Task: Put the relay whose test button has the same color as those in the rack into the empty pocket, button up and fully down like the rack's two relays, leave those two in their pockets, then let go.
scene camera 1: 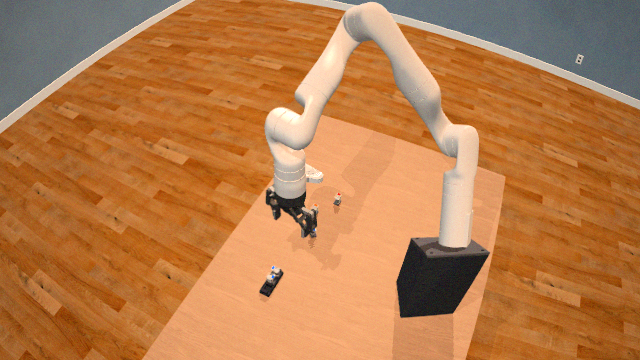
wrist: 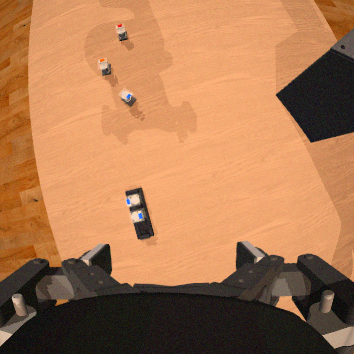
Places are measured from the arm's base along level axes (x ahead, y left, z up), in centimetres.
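Where they show: gripper, fingertip midpoint: (scene camera 1: 290, 227) (wrist: 172, 257); arm's base at its link origin: (scene camera 1: 453, 243).
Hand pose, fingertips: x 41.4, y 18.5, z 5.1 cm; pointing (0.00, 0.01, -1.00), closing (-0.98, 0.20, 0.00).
Observation:
Each offset is from my fingertips to the centre of the thing. "pt": to the spot under its first point.
The black rack @(dx +7.6, dy +0.6, dz -32.5 cm) (scene camera 1: 266, 290) (wrist: 145, 235) holds two pale relays with blue buttons, one at its far end @(pt dx +7.0, dy -2.2, dz -29.0 cm) (scene camera 1: 276, 270) (wrist: 133, 200) and one in the middle (scene camera 1: 270, 279) (wrist: 137, 216). The empty pocket is at its near end. A loose relay with a blue button @(dx +4.6, dy -23.8, dz -31.5 cm) (scene camera 1: 313, 233) (wrist: 128, 97) stands on the table, turned at an angle; a finger partly hides it in the scene view. My gripper (scene camera 1: 292, 224) (wrist: 172, 257) is open and empty, above the table, with the rack between the fingers and the loose relays in the wrist view.
A loose relay with an orange button @(dx +8.6, dy -32.8, dz -31.5 cm) (scene camera 1: 315, 207) (wrist: 104, 66) stands beyond the loose blue one. Another with a red button @(dx +3.3, dy -41.5, dz -31.5 cm) (scene camera 1: 338, 199) (wrist: 121, 32) stands farther off. The black robot base block (scene camera 1: 430, 285) (wrist: 320, 95) is at the right of the table.

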